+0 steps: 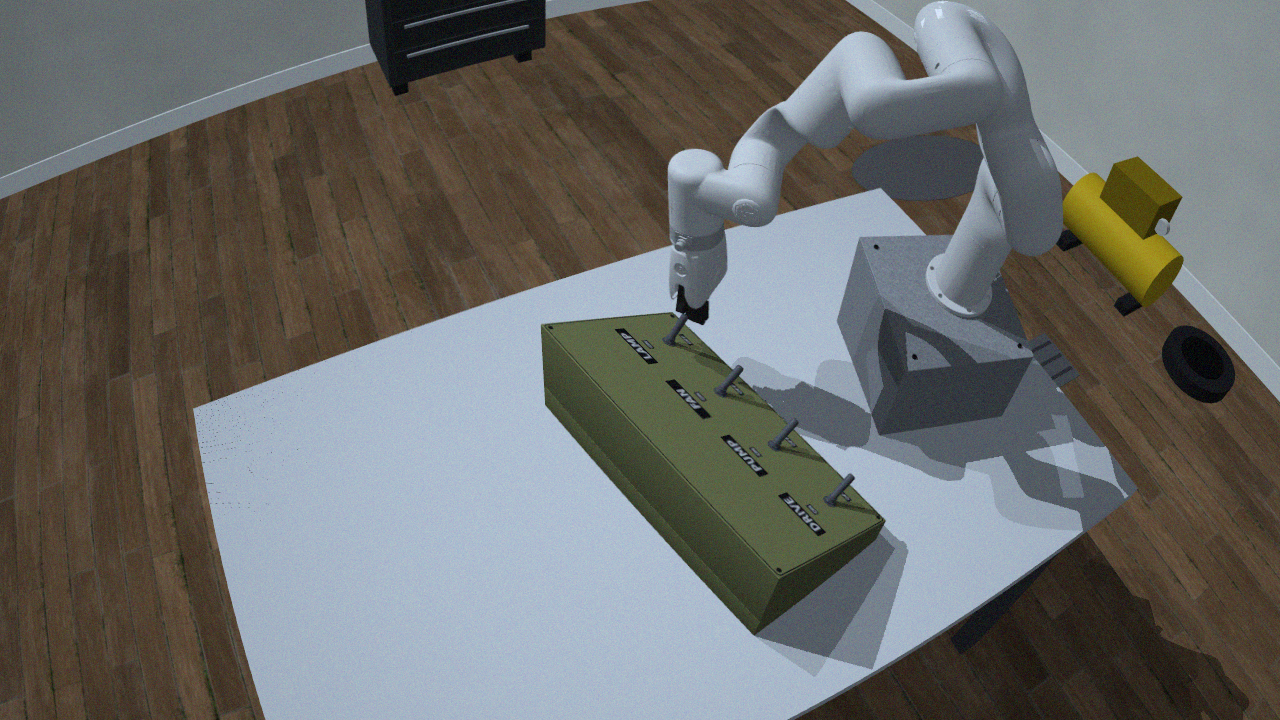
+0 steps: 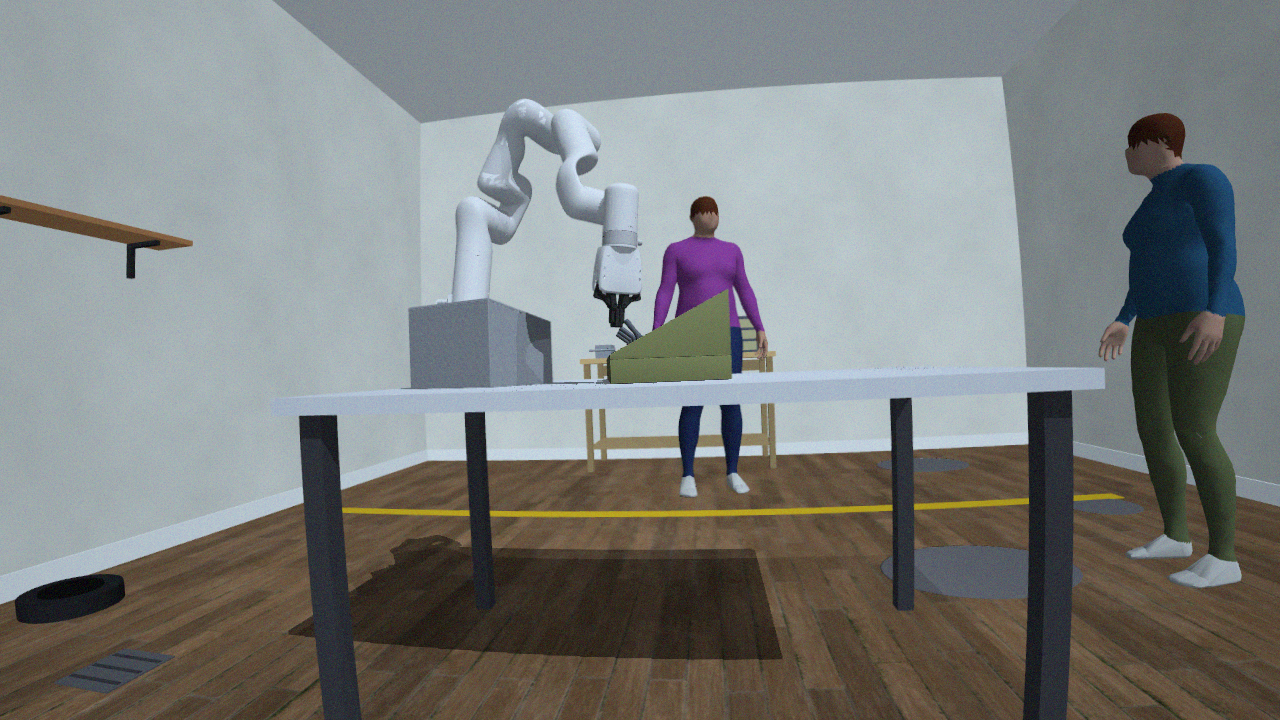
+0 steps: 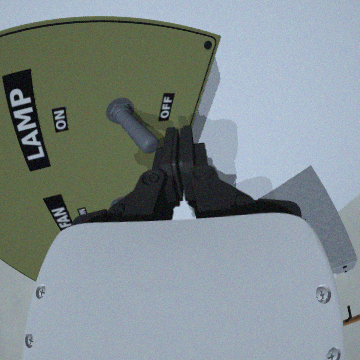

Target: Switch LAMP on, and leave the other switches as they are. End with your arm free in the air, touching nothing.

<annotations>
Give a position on a lamp lever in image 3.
143, 137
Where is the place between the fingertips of my gripper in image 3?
181, 144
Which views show my gripper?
Image 1, image 2 and image 3: all of them.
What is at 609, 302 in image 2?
My gripper.
</annotations>
